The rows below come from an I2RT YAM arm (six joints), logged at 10 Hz.
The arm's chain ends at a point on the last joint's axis. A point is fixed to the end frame.
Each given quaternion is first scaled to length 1.
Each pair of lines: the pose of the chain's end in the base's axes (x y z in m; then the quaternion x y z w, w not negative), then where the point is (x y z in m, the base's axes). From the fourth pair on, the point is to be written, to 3 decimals.
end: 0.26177, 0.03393, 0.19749, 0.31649, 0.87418, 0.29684, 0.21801
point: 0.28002 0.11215 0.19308
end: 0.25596, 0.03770, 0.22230, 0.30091, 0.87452, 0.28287, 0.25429
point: 0.27460 0.11559 0.21481
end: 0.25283, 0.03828, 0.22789, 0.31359, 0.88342, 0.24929, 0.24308
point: 0.27309 0.11513 0.21549
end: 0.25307, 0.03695, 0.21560, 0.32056, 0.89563, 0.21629, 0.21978
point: 0.273 0.113 0.198
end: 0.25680, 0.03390, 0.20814, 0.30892, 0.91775, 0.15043, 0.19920
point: 0.274 0.107 0.180
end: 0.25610, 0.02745, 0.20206, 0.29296, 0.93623, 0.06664, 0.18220
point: 0.269 0.096 0.162
